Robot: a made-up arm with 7 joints. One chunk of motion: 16 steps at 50 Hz.
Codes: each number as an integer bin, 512 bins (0 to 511) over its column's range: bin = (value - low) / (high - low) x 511, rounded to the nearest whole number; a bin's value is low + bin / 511 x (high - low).
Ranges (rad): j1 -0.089..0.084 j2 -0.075..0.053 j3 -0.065..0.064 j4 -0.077..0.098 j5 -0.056..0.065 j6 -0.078..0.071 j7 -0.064..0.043
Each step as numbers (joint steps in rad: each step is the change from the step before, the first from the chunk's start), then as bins.
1 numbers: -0.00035 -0.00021 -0.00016 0.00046 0.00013 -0.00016 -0.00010
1 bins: 262 299 257 226 237 267 305
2 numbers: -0.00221 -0.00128 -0.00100 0.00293 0.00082 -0.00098 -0.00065
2 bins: 256 294 254 233 240 264 303
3 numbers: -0.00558 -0.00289 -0.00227 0.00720 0.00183 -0.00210 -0.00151
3 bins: 246 288 248 246 244 260 298
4 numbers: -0.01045 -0.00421 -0.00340 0.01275 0.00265 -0.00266 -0.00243
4 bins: 232 283 244 262 248 258 294
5 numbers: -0.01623 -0.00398 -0.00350 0.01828 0.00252 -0.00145 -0.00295
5 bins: 215 284 244 278 247 263 292
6 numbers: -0.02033 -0.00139 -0.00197 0.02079 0.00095 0.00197 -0.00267
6 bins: 203 294 250 286 241 274 293
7 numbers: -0.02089 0.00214 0.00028 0.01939 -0.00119 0.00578 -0.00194
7 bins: 201 308 259 281 231 287 296
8 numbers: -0.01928 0.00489 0.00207 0.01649 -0.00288 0.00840 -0.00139
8 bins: 206 319 266 273 224 296 299
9 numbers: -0.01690 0.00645 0.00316 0.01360 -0.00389 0.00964 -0.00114
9 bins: 213 325 270 265 220 301 300
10 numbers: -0.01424 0.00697 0.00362 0.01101 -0.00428 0.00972 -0.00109
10 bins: 221 327 272 257 218 301 300
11 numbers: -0.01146 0.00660 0.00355 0.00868 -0.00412 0.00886 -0.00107
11 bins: 229 326 272 250 219 298 301
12 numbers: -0.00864 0.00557 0.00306 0.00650 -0.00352 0.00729 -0.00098
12 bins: 237 322 270 244 222 293 301
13 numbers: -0.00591 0.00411 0.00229 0.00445 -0.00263 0.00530 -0.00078
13 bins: 245 316 267 238 225 286 302
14 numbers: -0.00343 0.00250 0.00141 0.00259 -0.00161 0.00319 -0.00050
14 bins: 253 309 263 232 230 278 303
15 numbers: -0.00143 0.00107 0.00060 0.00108 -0.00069 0.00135 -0.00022
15 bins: 259 304 260 228 234 272 305
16 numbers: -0.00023 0.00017 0.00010 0.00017 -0.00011 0.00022 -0.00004
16 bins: 262 300 258 225 236 268 305
